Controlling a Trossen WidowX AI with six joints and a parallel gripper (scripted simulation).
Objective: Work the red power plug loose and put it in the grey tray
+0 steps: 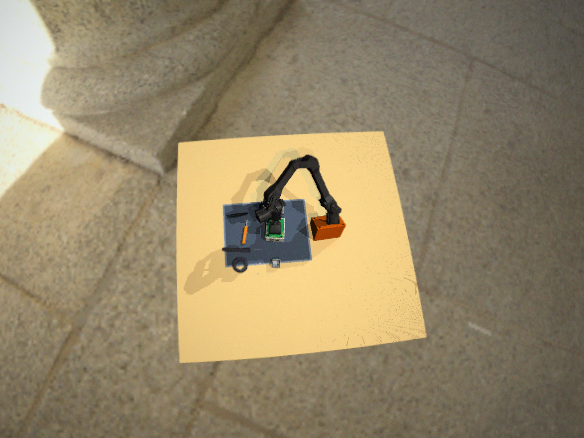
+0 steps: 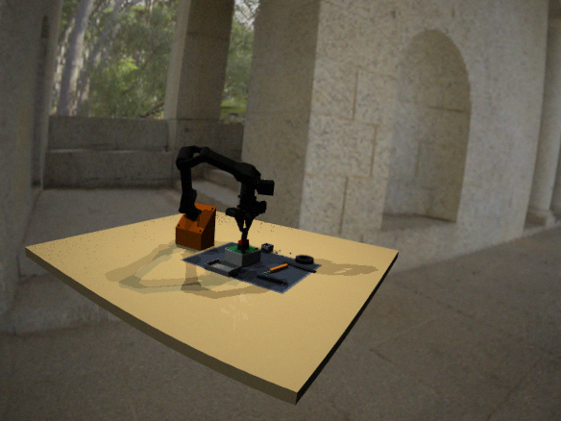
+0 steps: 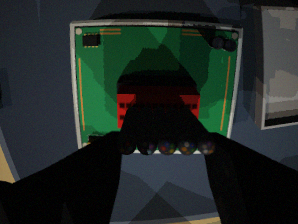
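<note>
The red power plug is 40 mm below my gripper tip. The rest, counted from my gripper tip: blue mat (130 mm below, 50 mm ahead, 10 mm to the left); then black bar (210 mm ahead, 120 mm below, 110 mm to the left).
</note>
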